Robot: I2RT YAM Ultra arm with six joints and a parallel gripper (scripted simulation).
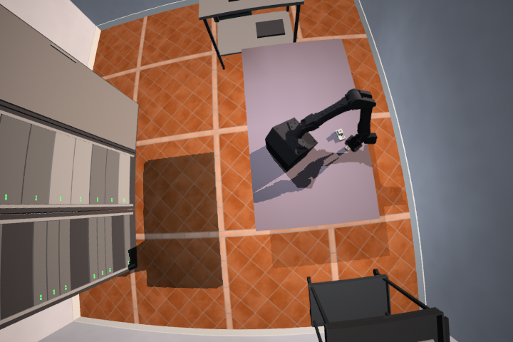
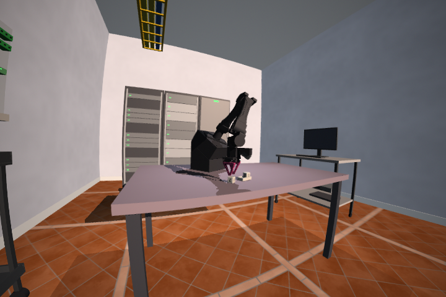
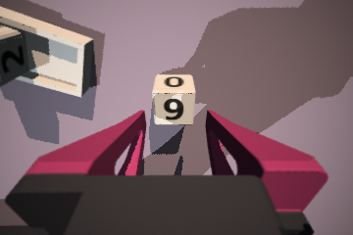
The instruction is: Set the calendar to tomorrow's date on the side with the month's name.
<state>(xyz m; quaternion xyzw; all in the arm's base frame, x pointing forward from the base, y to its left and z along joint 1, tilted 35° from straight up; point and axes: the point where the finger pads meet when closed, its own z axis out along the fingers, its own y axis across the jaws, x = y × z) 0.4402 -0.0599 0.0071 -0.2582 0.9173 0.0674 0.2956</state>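
The cream digit cube lies 3 cm below my hand. From my hand the other things lie so: cream tray (11 cm to the left, 4 cm below, 4 cm behind).
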